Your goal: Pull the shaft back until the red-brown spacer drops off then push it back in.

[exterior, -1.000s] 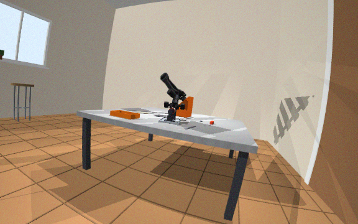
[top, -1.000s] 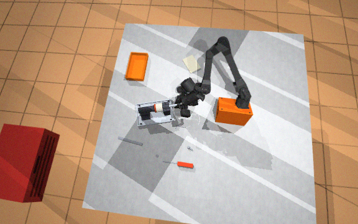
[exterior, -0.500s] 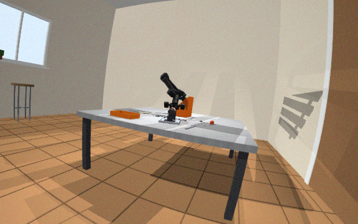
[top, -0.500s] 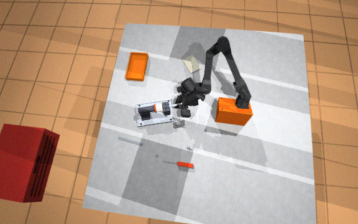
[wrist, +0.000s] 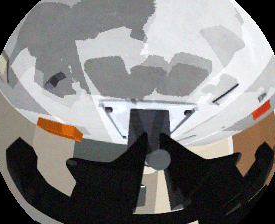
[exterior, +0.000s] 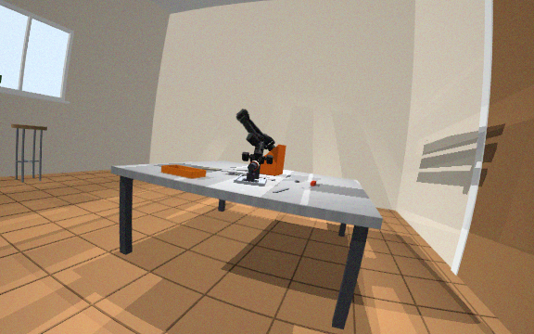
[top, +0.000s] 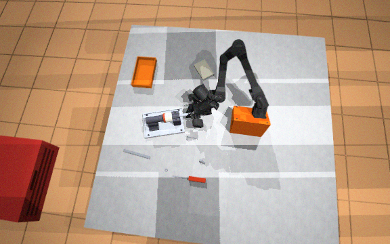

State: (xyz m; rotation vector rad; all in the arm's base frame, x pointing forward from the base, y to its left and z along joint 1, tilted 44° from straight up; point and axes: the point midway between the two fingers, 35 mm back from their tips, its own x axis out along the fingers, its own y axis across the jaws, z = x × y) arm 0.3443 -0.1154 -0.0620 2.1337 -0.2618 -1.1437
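Right now the shaft is 4 cm ahead of my gripper tip, 2 cm above it and 1 cm to the left of it. Round my gripper tip: grey bar 28 cm ahead, 20 cm to the left, 5 cm below; then red-brown spacer 12 cm ahead, 2 cm to the left, 2 cm above; then cream pad 33 cm to the right, 10 cm behind, 5 cm below.
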